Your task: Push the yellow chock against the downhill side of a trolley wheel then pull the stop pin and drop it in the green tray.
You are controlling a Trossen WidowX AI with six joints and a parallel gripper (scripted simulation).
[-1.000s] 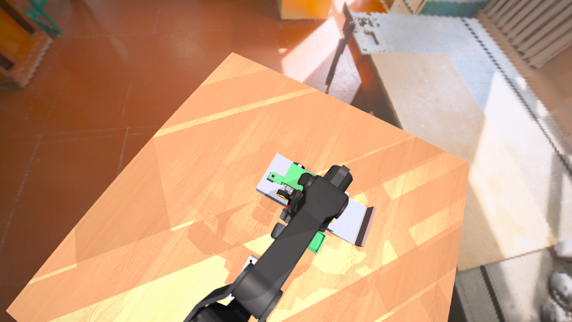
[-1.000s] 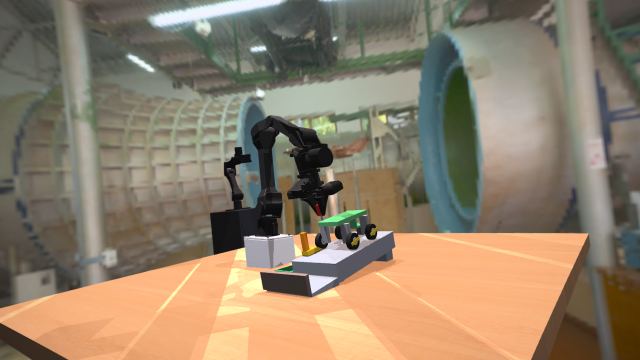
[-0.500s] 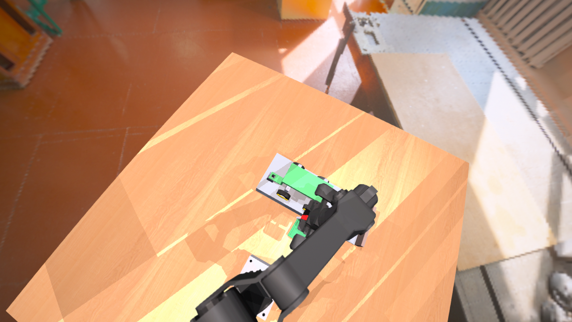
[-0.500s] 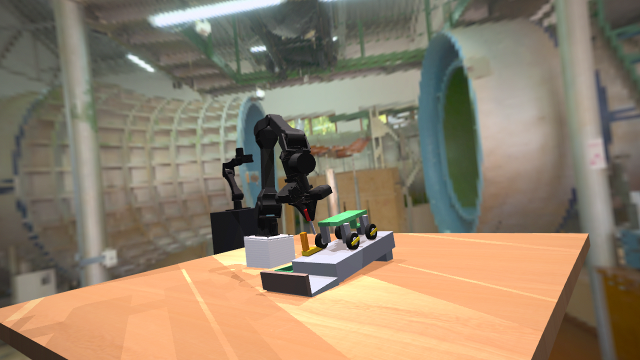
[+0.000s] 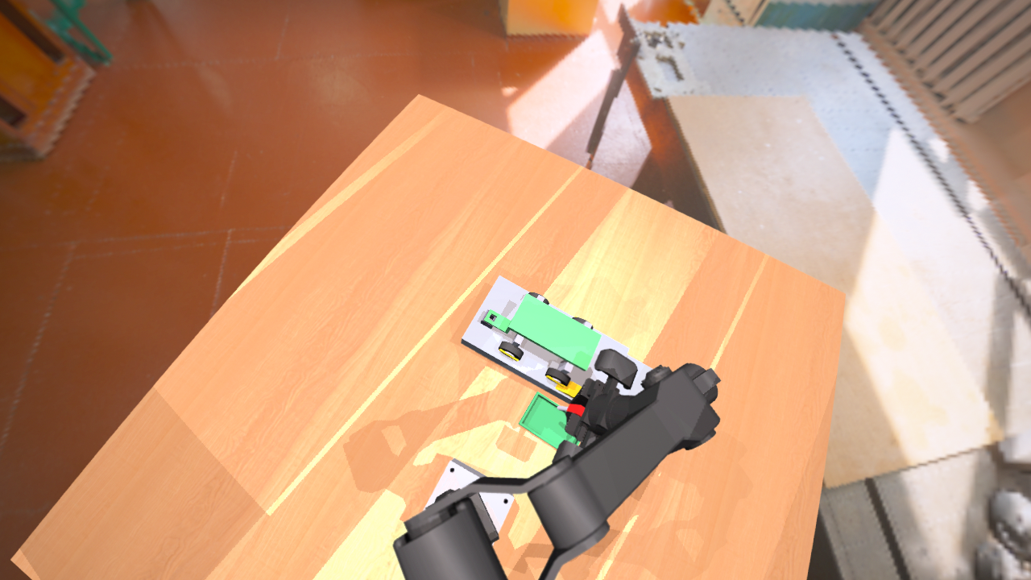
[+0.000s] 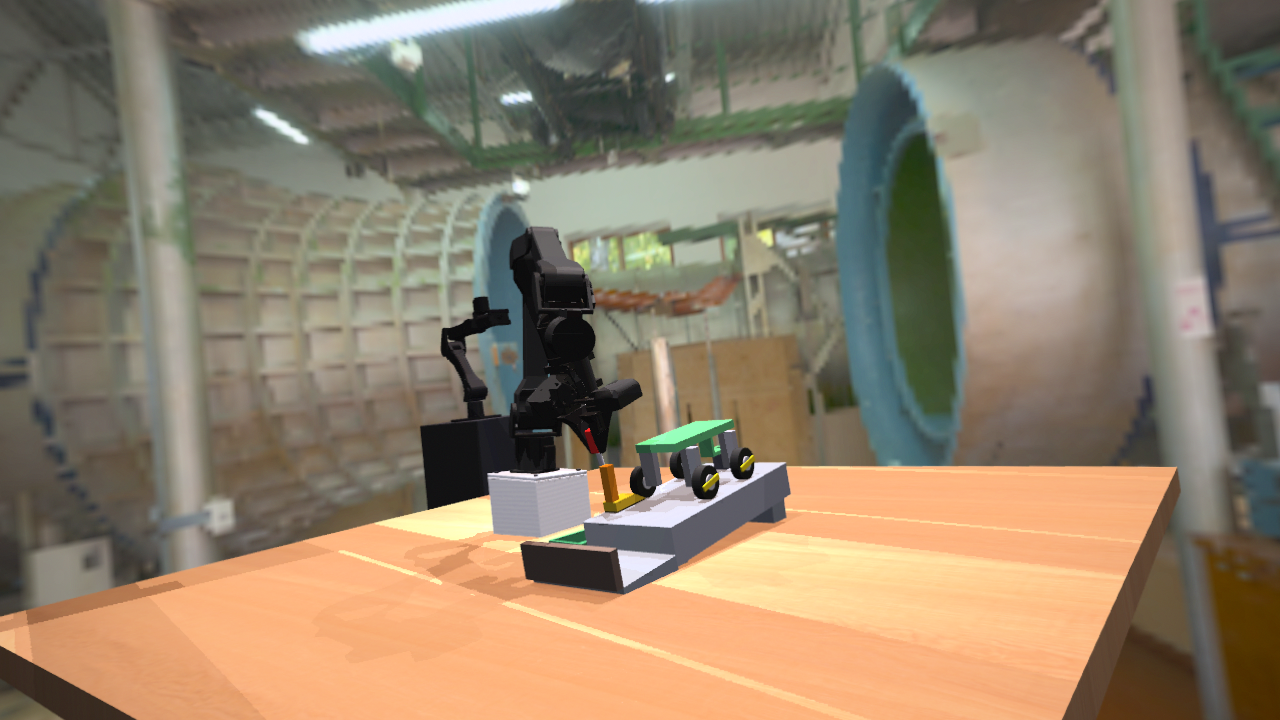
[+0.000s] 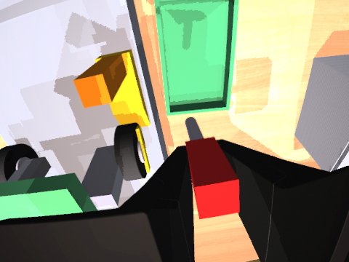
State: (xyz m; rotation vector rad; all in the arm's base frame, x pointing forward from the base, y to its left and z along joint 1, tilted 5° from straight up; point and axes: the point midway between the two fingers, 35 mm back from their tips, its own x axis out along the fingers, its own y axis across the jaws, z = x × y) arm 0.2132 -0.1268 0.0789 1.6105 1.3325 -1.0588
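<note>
Now: gripper tip right at the stop pin. Round my gripper tip: yellow chock (6 cm below, 4 cm ahead, 2 cm to the right); trolley (12 cm ahead, 7 cm to the left, 3 cm below); green tray (14 cm below, 2 cm behind).
</note>
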